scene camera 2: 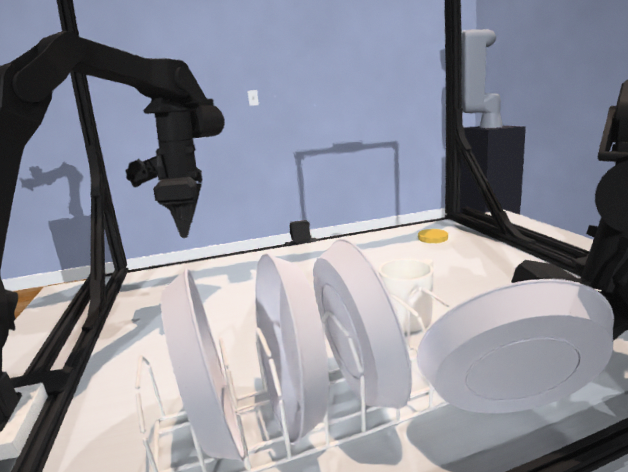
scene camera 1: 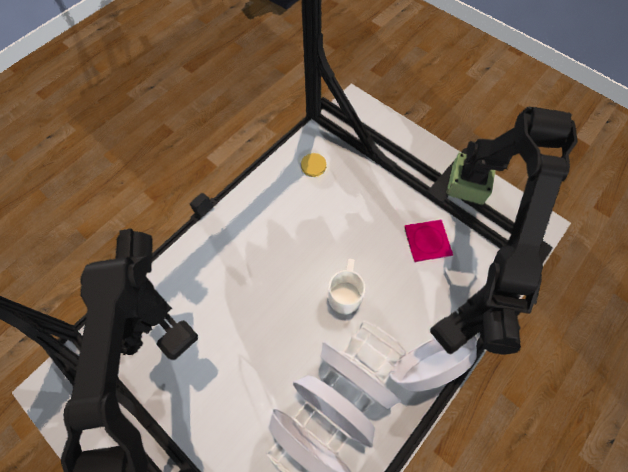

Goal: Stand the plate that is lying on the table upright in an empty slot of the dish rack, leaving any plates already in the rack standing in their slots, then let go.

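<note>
A pale plate is tilted steeply beside the mug-side end of the white wire dish rack, its underside facing scene camera 2. My left gripper is shut on its raised rim; the fingertips are partly hidden in scene camera 2. Three other plates stand in the rack: one nearest the tilted plate, one in the middle, one at the far end. My right gripper is open and empty, high above the table.
A white mug stands close to the rack's end. A magenta square and a yellow disc lie on the table. Black frame rails run along the table edges, one close beside the tilted plate.
</note>
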